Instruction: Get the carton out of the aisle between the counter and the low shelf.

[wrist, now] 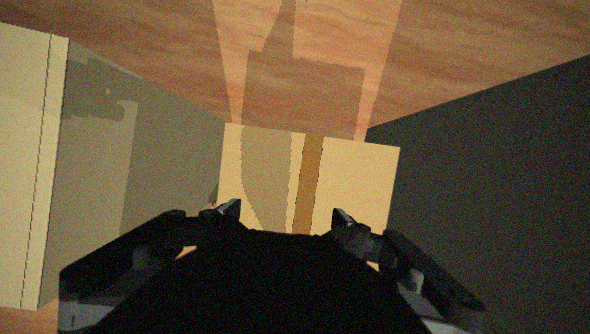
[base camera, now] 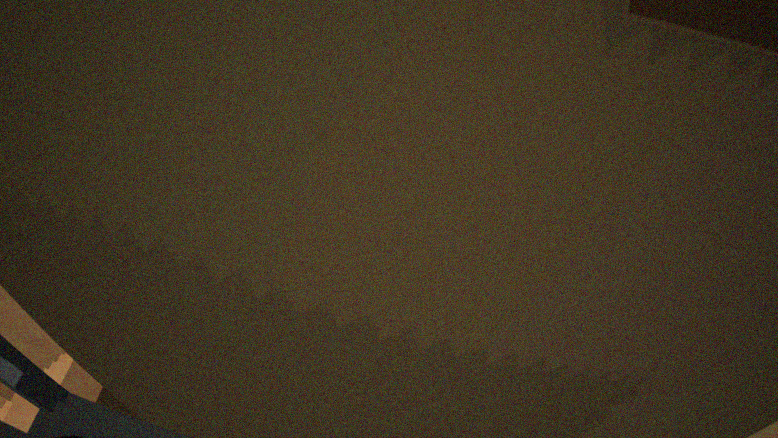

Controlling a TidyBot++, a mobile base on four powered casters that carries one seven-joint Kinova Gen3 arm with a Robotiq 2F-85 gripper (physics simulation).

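Frame: origin at the arm's base, x ahead, y left, z up, level; metres.
Seen in the pictures: gripper, fingertip midpoint: [wrist: 286, 213].
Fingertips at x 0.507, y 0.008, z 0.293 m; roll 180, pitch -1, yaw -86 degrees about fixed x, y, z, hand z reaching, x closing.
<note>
Pixels of each thing's middle, then the offset from my fingertips to it. "spot": a spot on its surface instead. Level surfaces: height alone.
- carton, body centre: [base camera: 497, 94] [wrist: 298, 200] 0.115 m back, 0.057 m right, 0.486 m down
- tall dark face, surface spot: [wrist: 490, 190] spot: 0.050 m ahead, 0.350 m right, 0.128 m down
- Wood floor, its level: 0.689 m down
- darker block, surface spot: [base camera: 718, 21] spot: 0.346 m back, 0.056 m right, 0.351 m down
The carton [wrist: 355, 187], light tan with a darker brown tape stripe, stands in the wrist view on the wood floor between a pale-topped unit [wrist: 25, 150] with a grey-green side on the left and a tall dark face [wrist: 490, 190] on the right. I cannot tell which of these is the counter and which the low shelf. My gripper [wrist: 286, 213] is open; its black fingers stand wide apart in front of the carton, with nothing seen between them. The black gripper body hides the carton's lower part. The base camera view is too dim to make out the carton.
Wood floor [wrist: 460, 60] with shadows and lit strips stretches beyond the carton. A dim brown surface [base camera: 381, 190] fills much of the base camera view, with a darker block [base camera: 718, 21] at the upper right and lit brown patches [base camera: 32, 337] at the lower left.
</note>
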